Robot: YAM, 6 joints.
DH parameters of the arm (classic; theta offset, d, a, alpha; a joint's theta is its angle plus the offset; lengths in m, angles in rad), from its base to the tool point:
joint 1: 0 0.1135 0.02 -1.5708
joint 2: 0 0 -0.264 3.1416
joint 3: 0.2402 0 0.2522 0
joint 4: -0.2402 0 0.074 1.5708
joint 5: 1.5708 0 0 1.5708
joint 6: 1.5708 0.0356 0 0
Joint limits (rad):
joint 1: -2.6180..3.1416
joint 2: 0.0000..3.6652
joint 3: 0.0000..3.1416
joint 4: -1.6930..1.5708
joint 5: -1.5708..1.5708
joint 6: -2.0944..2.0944
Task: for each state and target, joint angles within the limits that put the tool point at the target. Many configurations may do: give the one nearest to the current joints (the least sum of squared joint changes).
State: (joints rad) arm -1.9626 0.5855 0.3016 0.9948 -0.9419 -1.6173
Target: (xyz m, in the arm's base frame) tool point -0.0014 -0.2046 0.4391
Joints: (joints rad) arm -1.7108 1.0407 0.9047 0.9662 -0.8682 -1.6173
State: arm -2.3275 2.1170 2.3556 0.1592 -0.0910 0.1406
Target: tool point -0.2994 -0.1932 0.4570
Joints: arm -2.5762 1.5406 1.6681 -0.2285 -0.0769 0.1406
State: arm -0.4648 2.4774 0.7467 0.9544 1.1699 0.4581
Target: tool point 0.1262 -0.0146 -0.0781
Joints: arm 0.1360 2.7129 0.3215 0.8345 1.0903 0.4581
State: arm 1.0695 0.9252 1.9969 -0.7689 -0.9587 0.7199
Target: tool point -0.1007 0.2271 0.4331
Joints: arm 1.8678 1.2969 1.5512 -0.8740 -0.9935 0.7199
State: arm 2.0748 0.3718 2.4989 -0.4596 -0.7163 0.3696
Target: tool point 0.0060 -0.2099 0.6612
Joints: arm 1.7032 0.9095 2.5725 -0.2456 -0.6579 0.3696
